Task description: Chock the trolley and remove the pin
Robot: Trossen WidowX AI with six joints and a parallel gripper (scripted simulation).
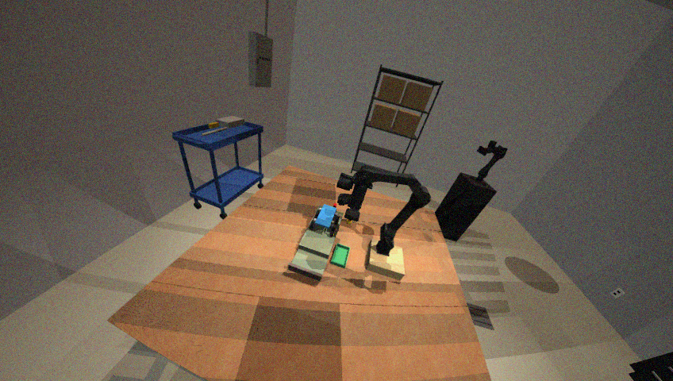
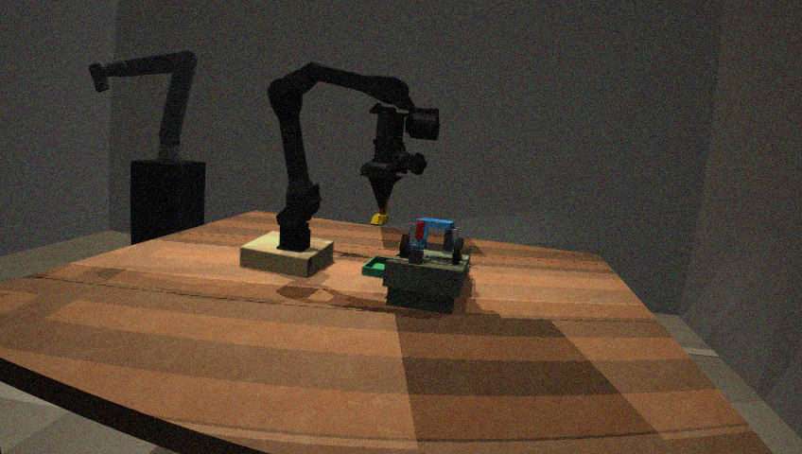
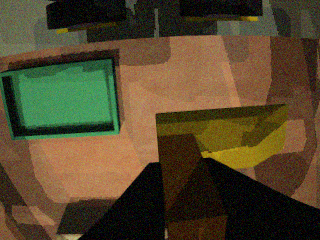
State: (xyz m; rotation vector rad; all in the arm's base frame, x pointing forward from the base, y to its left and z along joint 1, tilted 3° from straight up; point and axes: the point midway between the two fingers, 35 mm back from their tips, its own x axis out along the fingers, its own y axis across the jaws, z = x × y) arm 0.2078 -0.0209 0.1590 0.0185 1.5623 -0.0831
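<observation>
The red-headed stop pin lies 9 cm ahead of my gripper tip, 10 cm to the right of it and 4 cm below it. Also, from my gripper tip: ramp: 12 cm ahead, 12 cm below; blue trolley: 12 cm ahead, 6 cm below; yellow chock: 2 cm to the right, 1 cm below.
</observation>
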